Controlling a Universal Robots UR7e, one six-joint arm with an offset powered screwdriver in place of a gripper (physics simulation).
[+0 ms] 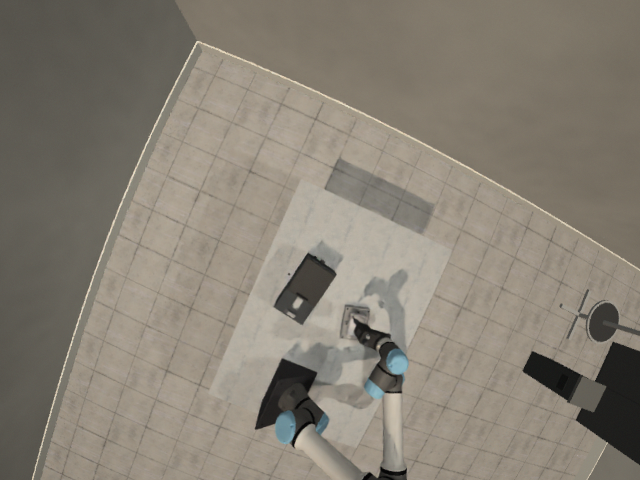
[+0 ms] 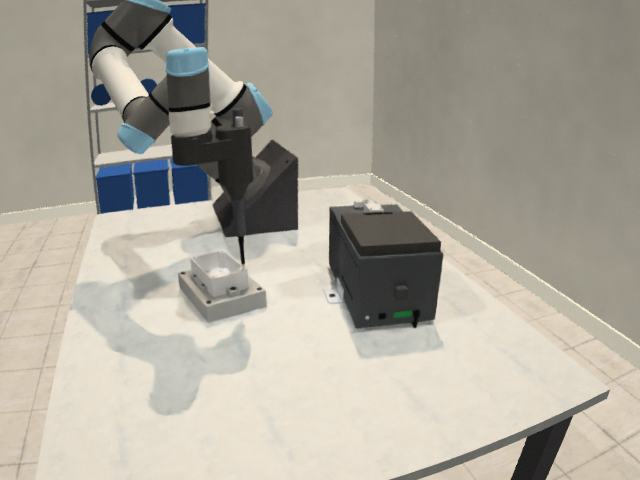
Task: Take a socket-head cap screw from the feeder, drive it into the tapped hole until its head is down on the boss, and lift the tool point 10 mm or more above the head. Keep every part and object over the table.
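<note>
My screwdriver (image 1: 353, 318) (image 2: 242, 264) points down, its thin bit ending at the rear right corner of the white open-topped housing (image 2: 225, 283), close to the rim. The housing sits on a grey fixture block (image 1: 364, 308) (image 2: 235, 308). A small boss (image 2: 233, 291) stands out from the housing's near side. The tapped hole under the bit cannot be made out. Whether a screw is on the bit, or whether the tip touches anything, is too small to tell. The dark screw feeder (image 1: 312, 277) (image 2: 398, 289) stands beside the fixture, apart from the bit.
A black wedge mount (image 1: 273, 387) (image 2: 281, 196) bears the arm's base at the back of the table (image 1: 320, 206) (image 2: 310, 403). A shelf rack (image 2: 88, 129) with blue bins (image 2: 114, 190) stands behind. A round stool (image 1: 603, 321) stands off the table.
</note>
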